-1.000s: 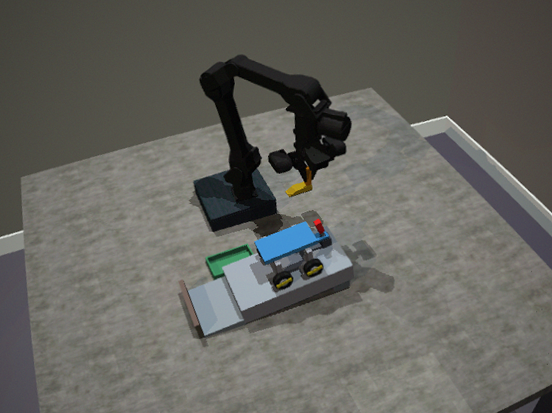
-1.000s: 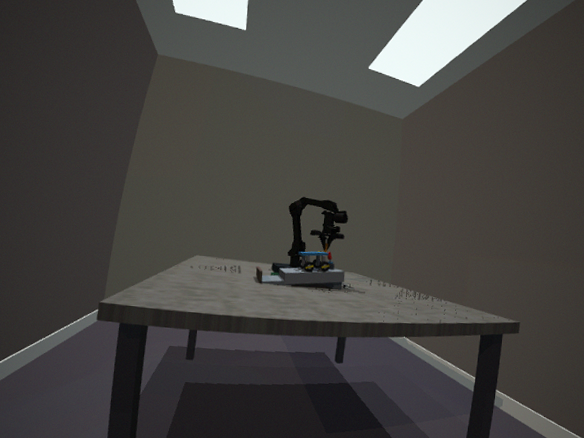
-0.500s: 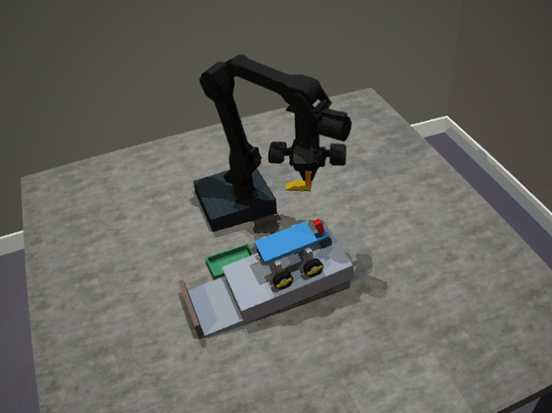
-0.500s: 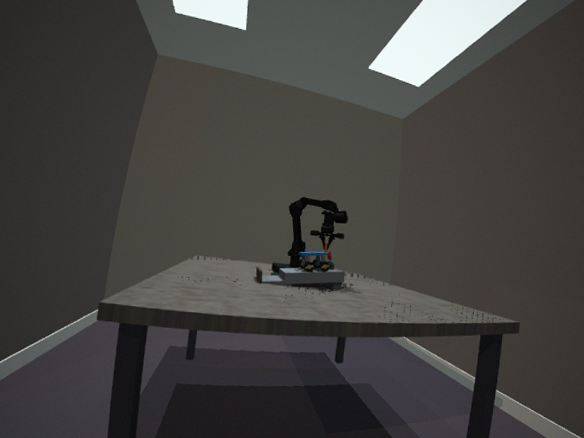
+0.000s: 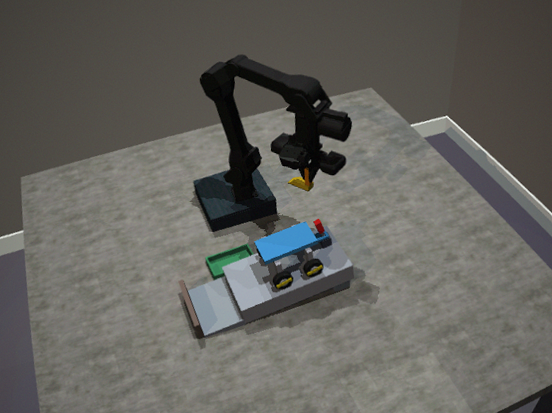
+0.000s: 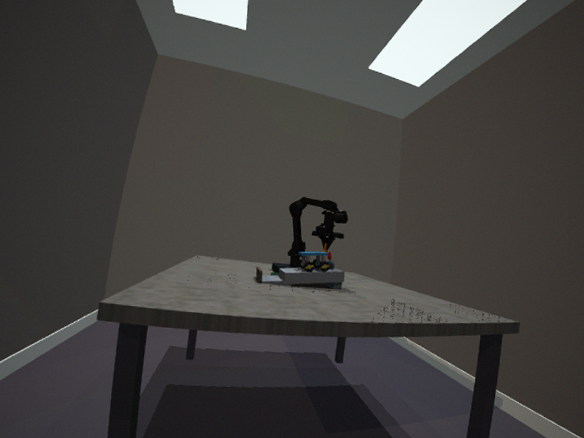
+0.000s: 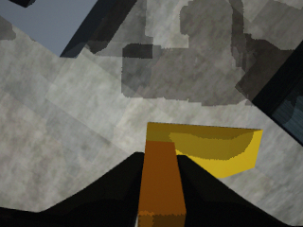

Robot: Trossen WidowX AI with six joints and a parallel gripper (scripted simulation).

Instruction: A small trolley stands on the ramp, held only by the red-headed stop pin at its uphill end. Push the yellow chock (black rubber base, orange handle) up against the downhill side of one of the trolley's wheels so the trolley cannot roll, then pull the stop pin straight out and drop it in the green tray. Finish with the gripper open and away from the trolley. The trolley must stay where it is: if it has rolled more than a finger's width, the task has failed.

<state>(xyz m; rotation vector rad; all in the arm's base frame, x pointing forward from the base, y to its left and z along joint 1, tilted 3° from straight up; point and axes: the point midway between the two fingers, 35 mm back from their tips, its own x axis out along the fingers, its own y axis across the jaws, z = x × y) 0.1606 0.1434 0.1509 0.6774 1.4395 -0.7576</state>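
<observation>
My gripper tip is 2 cm past the yellow chock, 1 cm to the left of it and 1 cm above it. The rest, counted from my gripper tip: red-headed stop pin (14 cm ahead, 5 cm below, 2 cm to the right); then green tray (23 cm to the right, 18 cm below, 6 cm ahead); then blue-decked trolley (17 cm ahead, 11 cm to the right, 6 cm below).
</observation>
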